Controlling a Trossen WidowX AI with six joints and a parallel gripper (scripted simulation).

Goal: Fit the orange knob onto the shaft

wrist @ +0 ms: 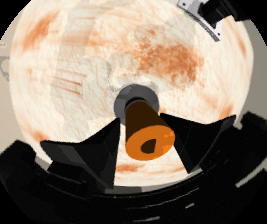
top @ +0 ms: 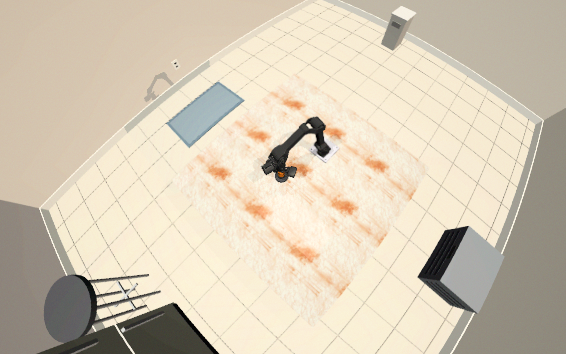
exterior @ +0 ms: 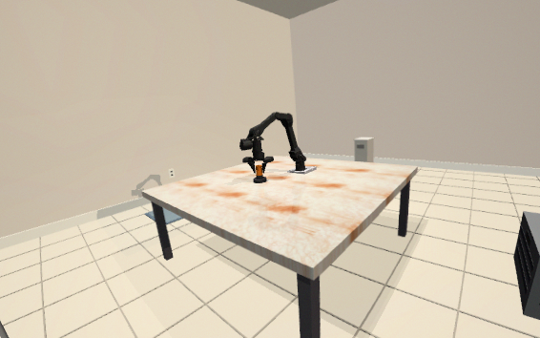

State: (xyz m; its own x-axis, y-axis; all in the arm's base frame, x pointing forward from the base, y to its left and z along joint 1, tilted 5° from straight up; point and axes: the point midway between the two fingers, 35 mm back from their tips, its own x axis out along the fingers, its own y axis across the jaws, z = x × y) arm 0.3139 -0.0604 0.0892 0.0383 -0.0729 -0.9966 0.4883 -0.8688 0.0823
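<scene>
Right now my gripper tip is 20 mm below the orange knob. The rest, counted from my gripper tip: dark round pedestal 20 mm below.
</scene>
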